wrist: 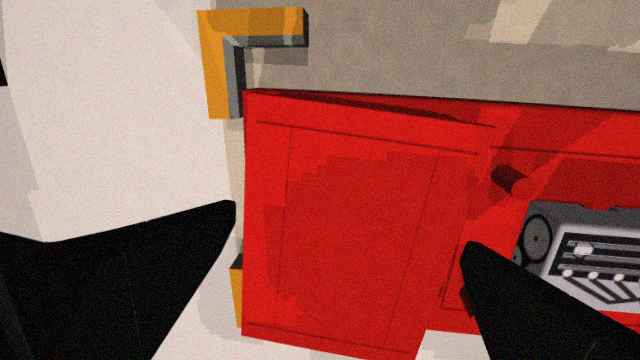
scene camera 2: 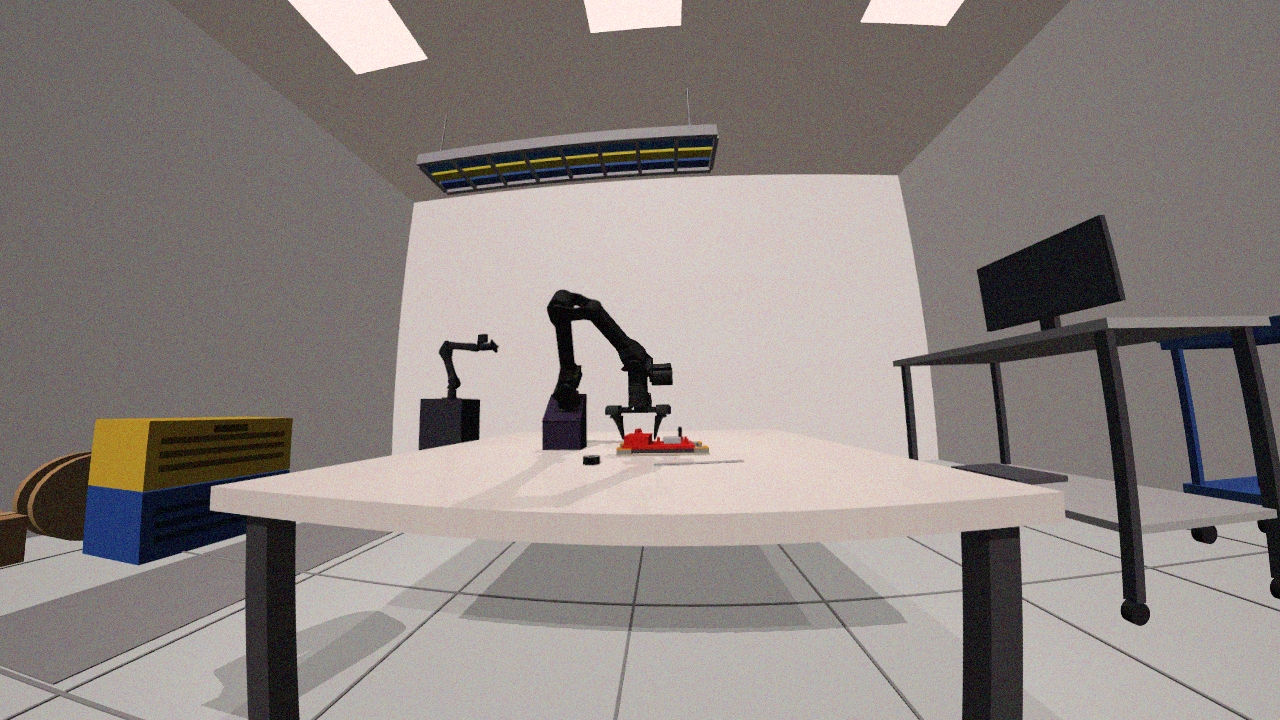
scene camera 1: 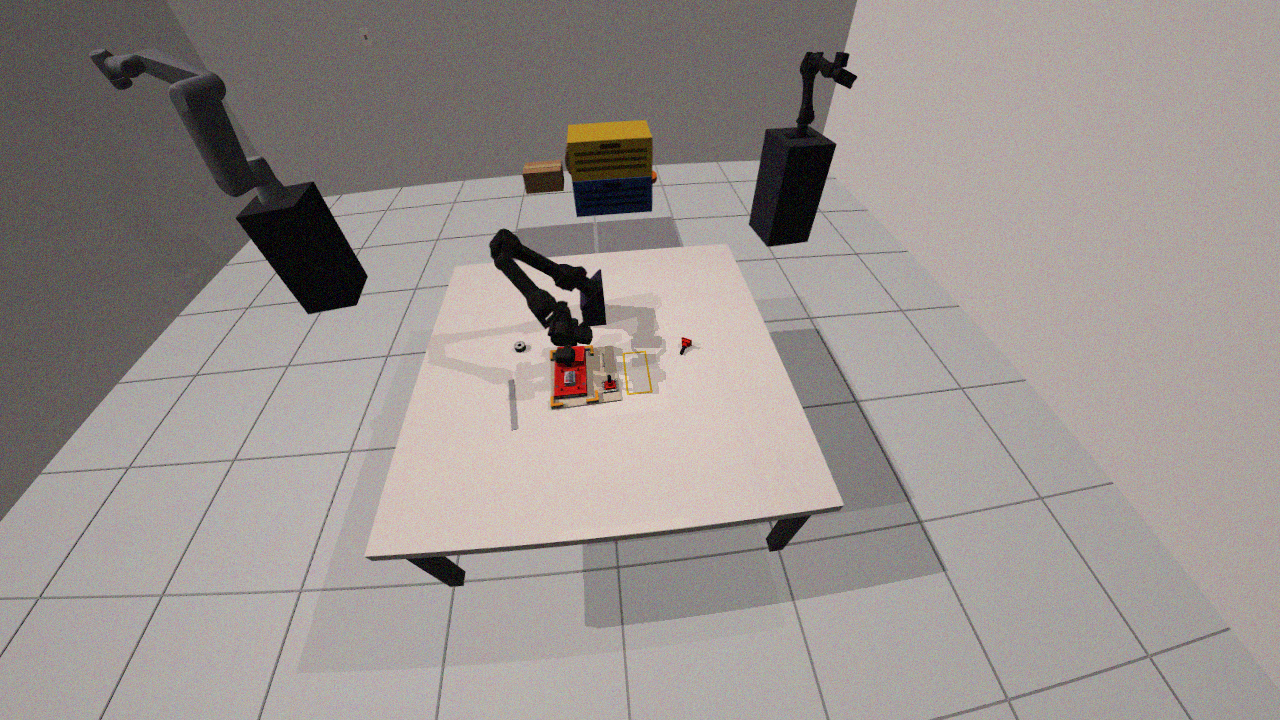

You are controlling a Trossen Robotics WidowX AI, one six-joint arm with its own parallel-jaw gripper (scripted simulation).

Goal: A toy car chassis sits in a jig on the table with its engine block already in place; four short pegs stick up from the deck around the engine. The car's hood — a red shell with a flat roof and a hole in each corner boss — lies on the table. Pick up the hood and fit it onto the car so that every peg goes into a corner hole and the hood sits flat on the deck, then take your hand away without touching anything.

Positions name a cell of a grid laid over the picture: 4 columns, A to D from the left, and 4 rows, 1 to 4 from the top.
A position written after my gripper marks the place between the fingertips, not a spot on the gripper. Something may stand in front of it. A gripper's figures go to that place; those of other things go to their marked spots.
Labels:
My gripper (wrist: C3): 11 cm from the lens. A red hood (wrist: C3) is 9 cm from the lens. A grey engine block (wrist: D3) is 13 cm from the lens. The marked spots on the grey engine block and the red hood are 8 cm apart.

